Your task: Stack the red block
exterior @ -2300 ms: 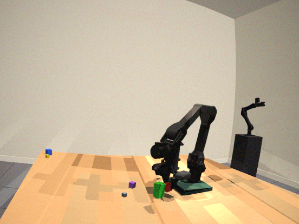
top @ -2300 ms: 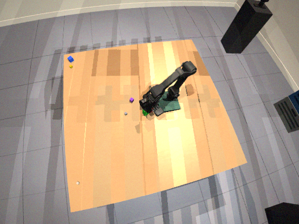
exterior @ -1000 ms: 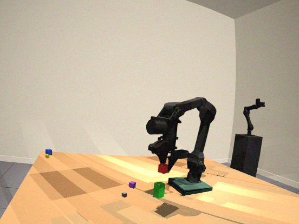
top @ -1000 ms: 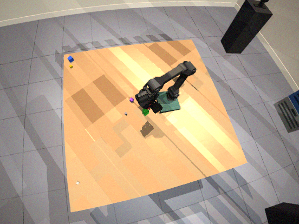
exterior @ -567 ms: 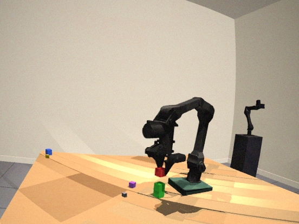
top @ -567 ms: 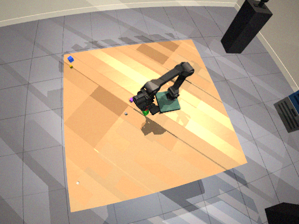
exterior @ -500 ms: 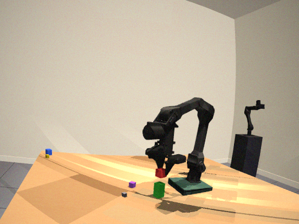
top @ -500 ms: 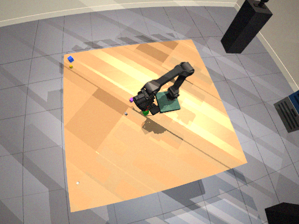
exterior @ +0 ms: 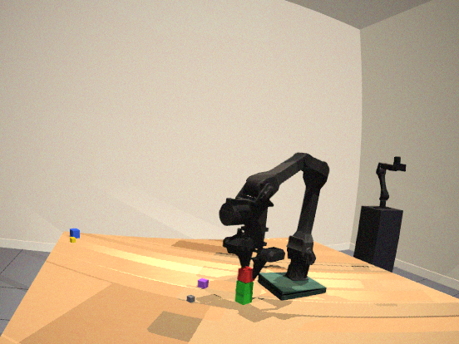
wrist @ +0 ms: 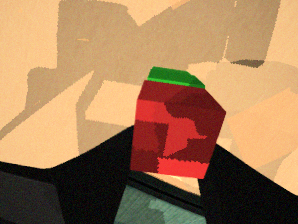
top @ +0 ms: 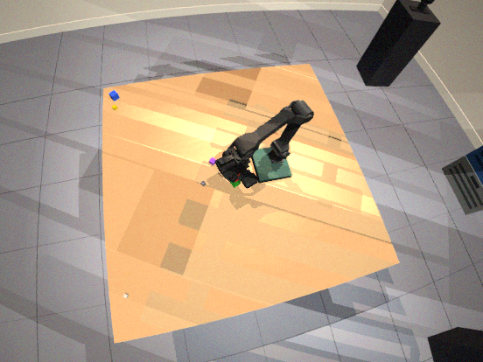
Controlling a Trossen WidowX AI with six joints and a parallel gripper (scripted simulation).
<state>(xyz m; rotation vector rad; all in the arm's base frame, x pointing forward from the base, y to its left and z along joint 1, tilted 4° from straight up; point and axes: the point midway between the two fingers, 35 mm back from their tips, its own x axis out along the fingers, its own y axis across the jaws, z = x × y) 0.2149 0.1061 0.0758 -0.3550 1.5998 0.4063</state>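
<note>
My gripper tip is 10 mm short of the red block, 10 mm to the right of it and 10 mm below it. Round my gripper tip: small grey cube (160 mm ahead, 10 mm to the right, 70 mm below); then green block (10 mm ahead, 30 mm below); then purple cube (110 mm ahead, 120 mm to the right, 70 mm below).
</note>
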